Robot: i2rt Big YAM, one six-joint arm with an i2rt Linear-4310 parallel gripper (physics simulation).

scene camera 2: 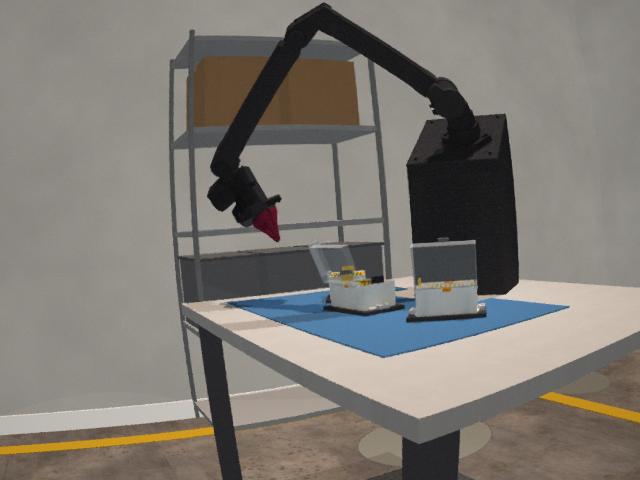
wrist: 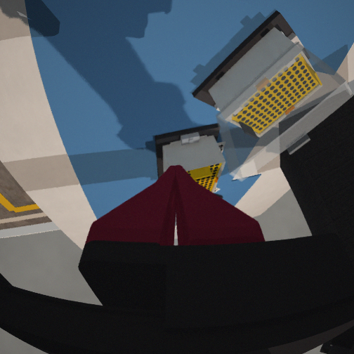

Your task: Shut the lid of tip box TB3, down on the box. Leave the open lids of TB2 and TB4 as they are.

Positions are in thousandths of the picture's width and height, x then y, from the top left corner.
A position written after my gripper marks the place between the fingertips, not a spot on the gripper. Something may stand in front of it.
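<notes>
I can see my gripper (scene camera 2: 435, 503), and that's the same gripper (wrist: 496, 493) showing again.
</notes>
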